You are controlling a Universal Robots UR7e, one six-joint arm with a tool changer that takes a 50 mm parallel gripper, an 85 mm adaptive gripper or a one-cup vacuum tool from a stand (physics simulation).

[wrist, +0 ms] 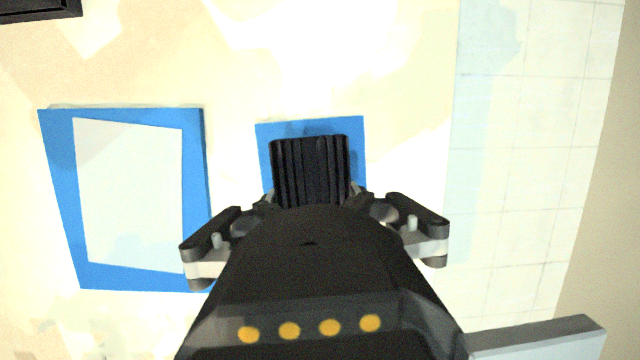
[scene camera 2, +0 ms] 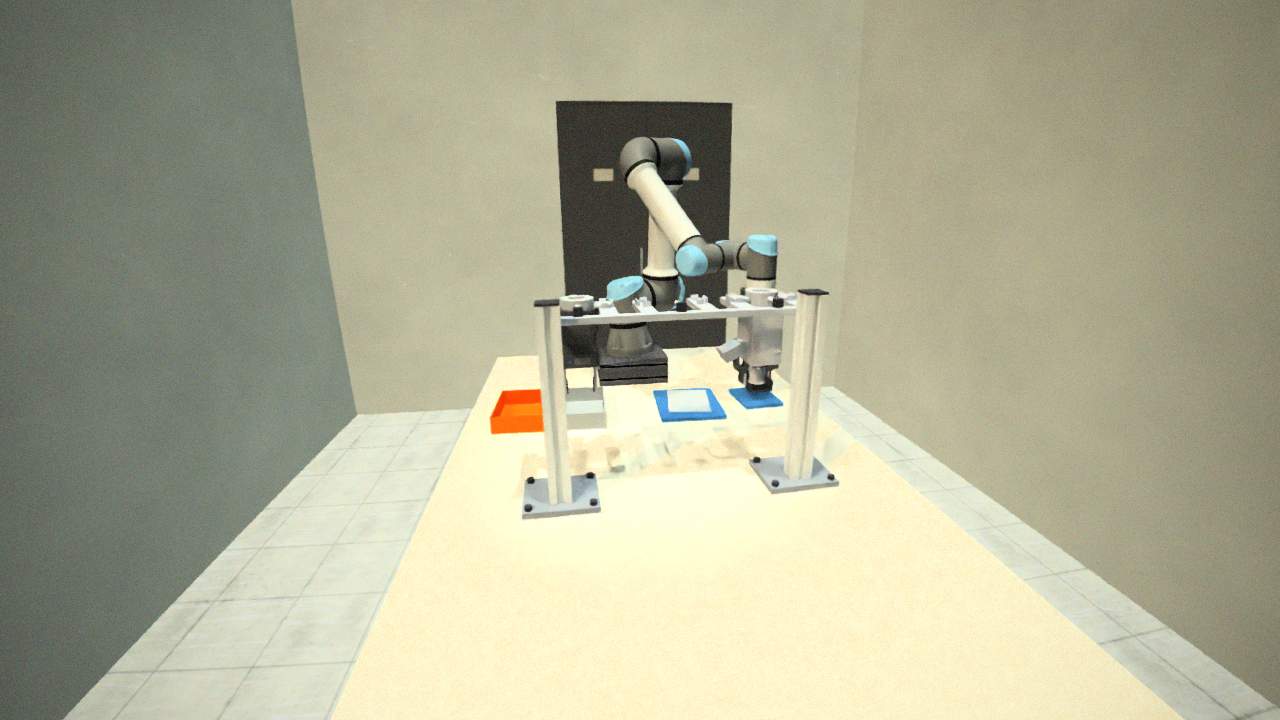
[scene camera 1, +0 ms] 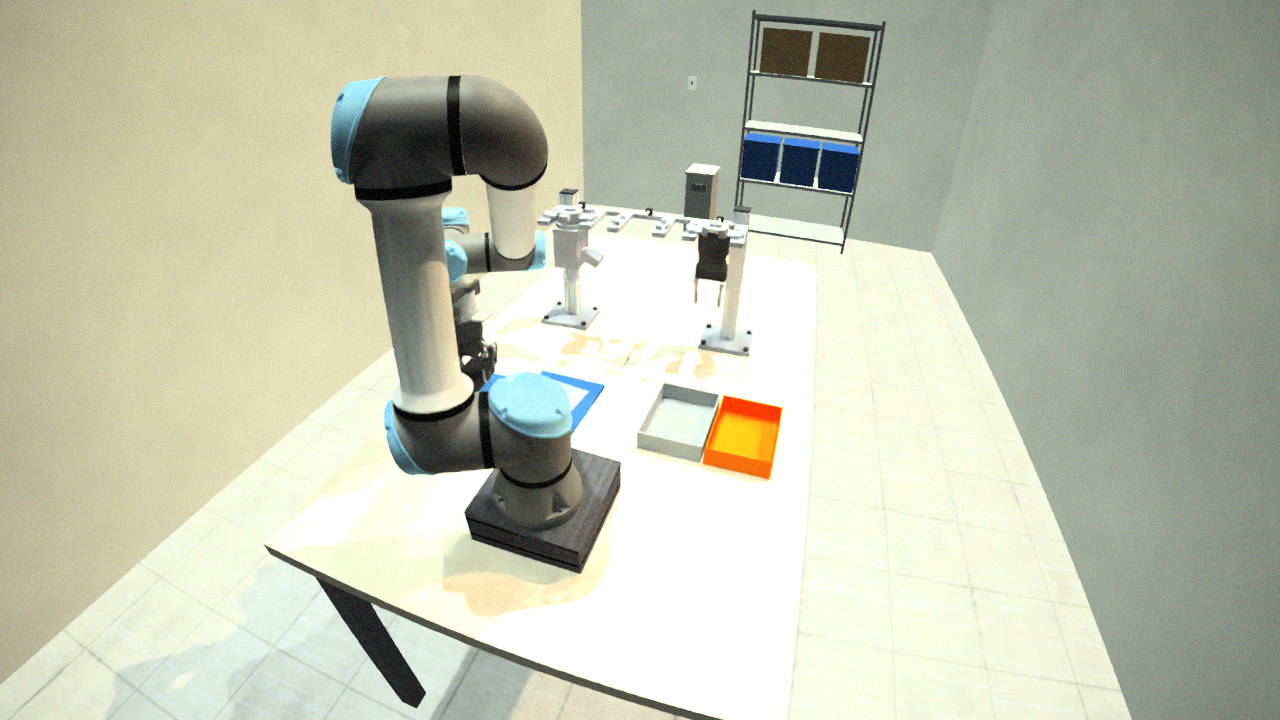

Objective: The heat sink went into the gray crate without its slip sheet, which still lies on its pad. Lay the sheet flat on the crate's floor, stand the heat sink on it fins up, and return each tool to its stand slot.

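Where they show: arm's base at its link origin: (scene camera 2: 630,350) (scene camera 1: 538,494).
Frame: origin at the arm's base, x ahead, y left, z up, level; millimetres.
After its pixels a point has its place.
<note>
My gripper (scene camera 1: 478,358) (scene camera 2: 757,380) (wrist: 312,192), the adaptive one, is shut on the black heat sink (scene camera 2: 759,387) {x 383, y 258, z -21 mm} (wrist: 310,167) {x 307, y 271, z -3 mm}, whose fins face up. It holds it low over the small blue pad (scene camera 2: 771,402) {x 402, y 287, z -61 mm} (wrist: 357,150) {x 310, y 319, z -61 mm}; whether the heat sink touches the pad is hidden. The white slip sheet (scene camera 1: 577,392) {x 371, y 28, z -59 mm} (scene camera 2: 689,400) {x 325, y 80, z -59 mm} (wrist: 130,200) {x 320, y 79, z -59 mm} lies flat on the larger blue pad (scene camera 1: 586,409) {x 317, y -7, z -62 mm} (scene camera 2: 662,409) {x 357, y -7, z -61 mm} (wrist: 194,200) {x 332, y 145, z -61 mm}, to the left in the wrist view. The gray crate (scene camera 1: 666,442) {x 213, y -197, z -37 mm} (scene camera 2: 586,419) {x 399, y -214, z -45 mm} stands apart from the gripper, and no heat sink shows in it in scene camera 1.
An orange tray (scene camera 1: 738,464) {x 187, y -345, z -51 mm} (scene camera 2: 517,424) {x 371, y -378, z -49 mm} stands beside the crate. The tool stand (scene camera 1: 735,295) {x 688, y -323, z 74 mm} (scene camera 2: 554,402) {x 720, y -316, z 135 mm} carries a black two-finger tool (scene camera 1: 712,255) {x 563, y -251, z 229 mm} (scene camera 2: 580,344) {x 623, y -253, z 205 mm} at one end and a silver tool (scene camera 1: 571,246) {x 599, y 92, z 210 mm} (scene camera 2: 760,335) {x 682, y 86, z 209 mm} at the other.
</note>
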